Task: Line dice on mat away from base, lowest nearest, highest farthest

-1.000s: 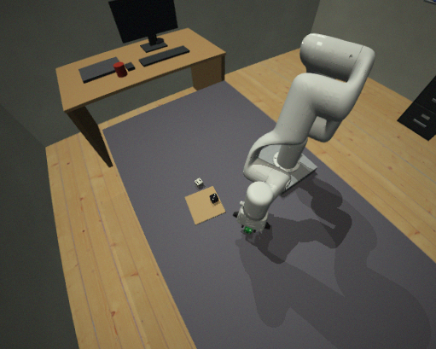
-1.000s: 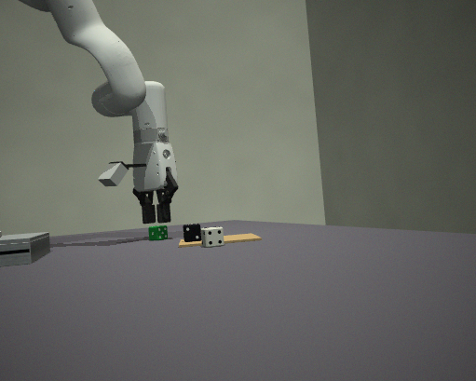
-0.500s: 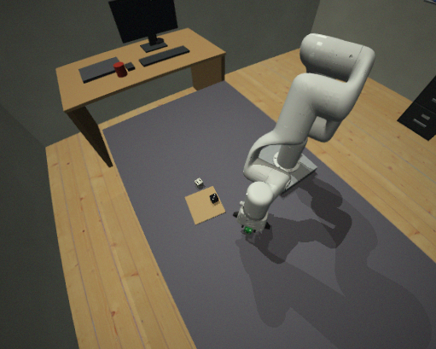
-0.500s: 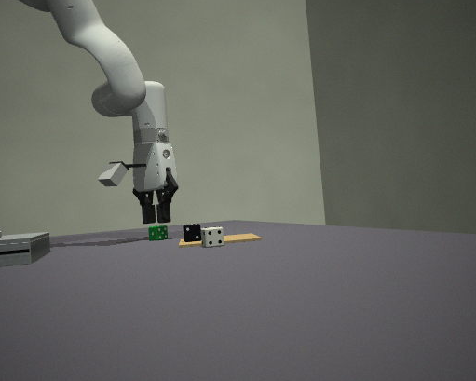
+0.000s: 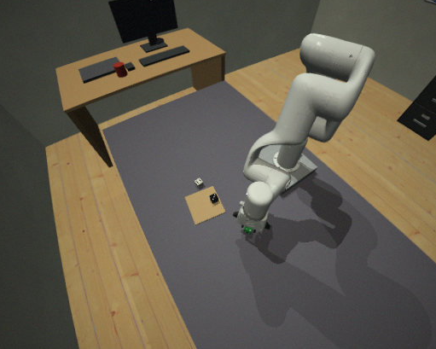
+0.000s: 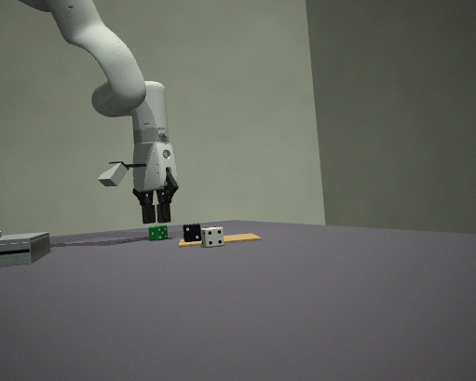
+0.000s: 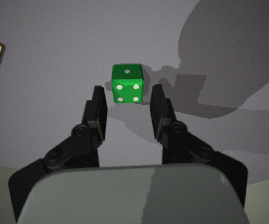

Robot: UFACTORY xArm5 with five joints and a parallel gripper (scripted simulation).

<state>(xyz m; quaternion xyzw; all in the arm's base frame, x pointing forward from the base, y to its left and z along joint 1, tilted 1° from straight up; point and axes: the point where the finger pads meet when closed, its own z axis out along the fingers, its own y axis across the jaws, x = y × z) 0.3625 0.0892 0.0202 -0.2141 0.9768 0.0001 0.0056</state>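
Now: the green die 4 cm below my hand. Round my hand: tan mat 21 cm to the right, 6 cm ahead, 5 cm below; black die 19 cm to the right, 4 cm below, 1 cm ahead; white die 30 cm to the right, 4 cm below, 1 cm ahead.
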